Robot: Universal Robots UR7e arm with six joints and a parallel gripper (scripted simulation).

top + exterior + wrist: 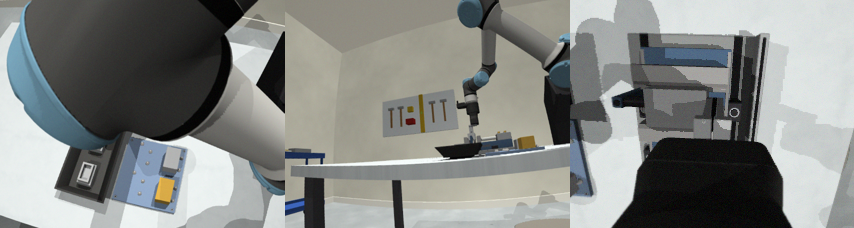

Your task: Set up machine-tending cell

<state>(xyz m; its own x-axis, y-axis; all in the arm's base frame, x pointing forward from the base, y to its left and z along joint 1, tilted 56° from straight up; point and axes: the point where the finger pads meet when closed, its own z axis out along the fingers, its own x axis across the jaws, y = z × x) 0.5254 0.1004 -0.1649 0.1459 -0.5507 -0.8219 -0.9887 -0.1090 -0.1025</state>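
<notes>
My gripper is now 80 mm past the blue base, 30 mm to the right of it and 80 mm above it. From my hand the other things lie so: brass blank: 250 mm behind, 360 mm to the left, 100 mm below.
</notes>
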